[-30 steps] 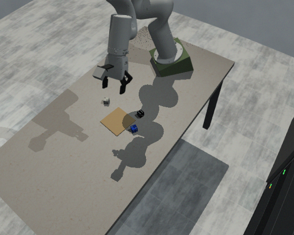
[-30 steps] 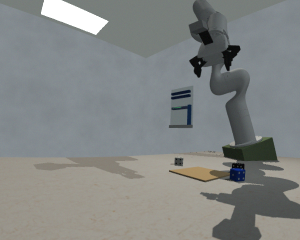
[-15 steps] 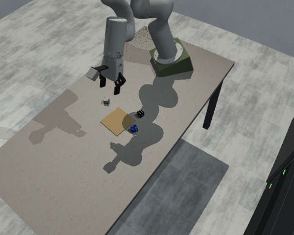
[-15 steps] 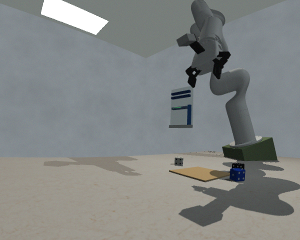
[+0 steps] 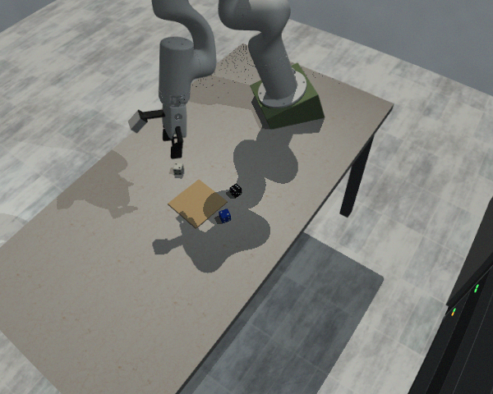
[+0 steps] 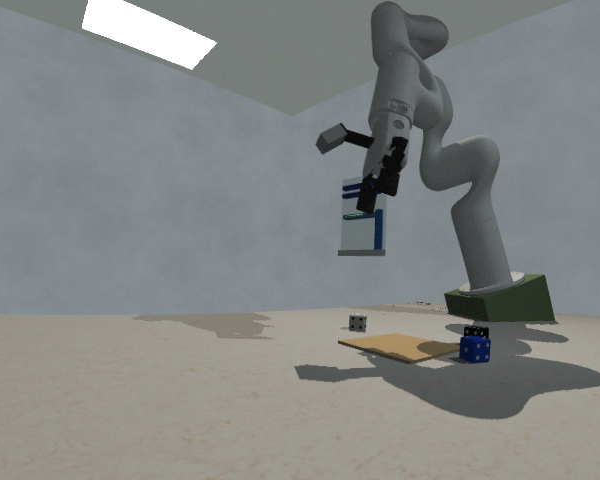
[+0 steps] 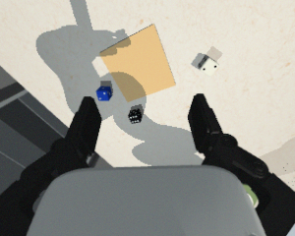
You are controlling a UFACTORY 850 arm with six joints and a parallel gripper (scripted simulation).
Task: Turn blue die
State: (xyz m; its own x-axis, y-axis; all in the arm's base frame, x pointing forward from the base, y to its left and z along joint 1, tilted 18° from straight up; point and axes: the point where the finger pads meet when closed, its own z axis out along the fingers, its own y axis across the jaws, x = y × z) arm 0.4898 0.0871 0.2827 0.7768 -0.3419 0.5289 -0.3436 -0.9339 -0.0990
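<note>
The white die lies 220 mm below my hand, 90 mm to the right of it and 60 mm behind it. Also, from my hand: black die 220 mm below, 120 mm to the left, 120 mm behind; blue die 220 mm below, 170 mm to the left, 30 mm behind; tan mat 240 mm below, 60 mm to the left, 10 mm behind.
</note>
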